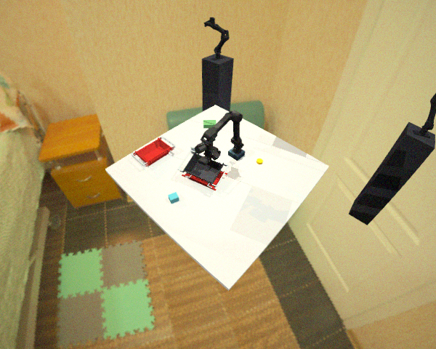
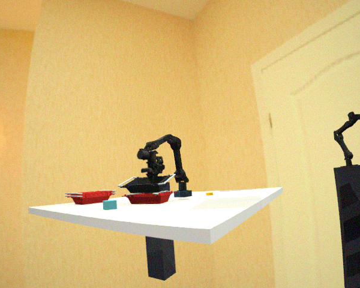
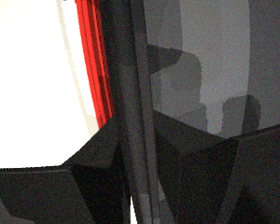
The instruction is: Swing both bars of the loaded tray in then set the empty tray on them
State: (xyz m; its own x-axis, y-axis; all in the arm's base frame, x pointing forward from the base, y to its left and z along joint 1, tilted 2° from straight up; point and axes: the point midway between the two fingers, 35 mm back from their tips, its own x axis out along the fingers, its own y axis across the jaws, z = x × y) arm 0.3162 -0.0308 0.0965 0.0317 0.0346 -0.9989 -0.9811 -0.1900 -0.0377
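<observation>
The dark grey tray is 7 cm ahead of my gripper tip, 1 cm to the left of it and 1 cm above it. Also, from my gripper tip: cyan block (33 cm ahead, 2 cm to the right, 9 cm below); then pale cylinder (11 cm behind, 25 cm to the right, 8 cm below); then yellow disc (37 cm behind, 22 cm to the left, 10 cm below).
</observation>
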